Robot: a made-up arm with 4 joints. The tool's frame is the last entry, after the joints.
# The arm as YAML. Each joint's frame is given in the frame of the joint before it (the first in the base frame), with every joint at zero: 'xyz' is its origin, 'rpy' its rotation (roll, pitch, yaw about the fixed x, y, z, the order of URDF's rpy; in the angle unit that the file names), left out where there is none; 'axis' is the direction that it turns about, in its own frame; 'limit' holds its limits. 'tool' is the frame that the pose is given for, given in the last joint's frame.
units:
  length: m
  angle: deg
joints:
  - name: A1
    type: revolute
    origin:
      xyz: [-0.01, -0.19, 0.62]
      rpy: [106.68, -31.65, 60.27]
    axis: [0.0, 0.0, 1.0]
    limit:
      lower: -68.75
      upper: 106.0
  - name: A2
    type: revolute
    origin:
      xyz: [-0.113, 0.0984, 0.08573]
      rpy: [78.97, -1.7, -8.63]
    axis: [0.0, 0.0, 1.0]
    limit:
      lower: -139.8
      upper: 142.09
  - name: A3
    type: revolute
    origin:
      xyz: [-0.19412, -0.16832, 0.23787]
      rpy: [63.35, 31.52, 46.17]
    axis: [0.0, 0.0, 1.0]
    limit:
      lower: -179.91
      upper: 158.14
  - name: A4
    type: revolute
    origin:
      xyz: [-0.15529, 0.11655, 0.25]
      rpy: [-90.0, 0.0, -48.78]
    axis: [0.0, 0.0, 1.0]
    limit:
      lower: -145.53
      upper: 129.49
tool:
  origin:
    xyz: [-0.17, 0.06, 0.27]
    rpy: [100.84, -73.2, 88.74]
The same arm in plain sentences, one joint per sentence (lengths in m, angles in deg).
The arm has four revolute joints in a row. What follows holds with every joint at zero, and every direction is one of the base frame's.
Joint 1 is mounted 0.0100 m along -x and 0.1900 m along -y and 0.6200 m along +z from the base frame's origin and turns about the direction (0.906515, -0.344306, -0.244304), from -68.75 to 106.00 deg.
Joint 2 is mounted 0.0300 m along +x and 0.1700 m along -y from joint 1 and turns about the direction (0.108797, 0.382389, -0.917574), from -139.80 to 142.09 deg.
Joint 3 is mounted 0.2100 m along -x and 0.0100 m along +y and 0.2800 m along -z from joint 2 and turns about +y, from -179.91 to 158.14 deg.
Joint 4 is mounted 0.0400 m along -x and 0.2500 m along +y and 0.1900 m along -z from joint 3 and turns about +x, from -145.53 to 129.49 deg.
The tool frame, which is the frame that the pose is given for, is mounted 0.2700 m along +x and 0.0600 m along -y and 0.1700 m along -z from joint 4; its axes are the base frame's turned by roll 9.63, pitch -0.36 and yaw -16.80 deg (as in URDF: about the fixed x, then y, then z).

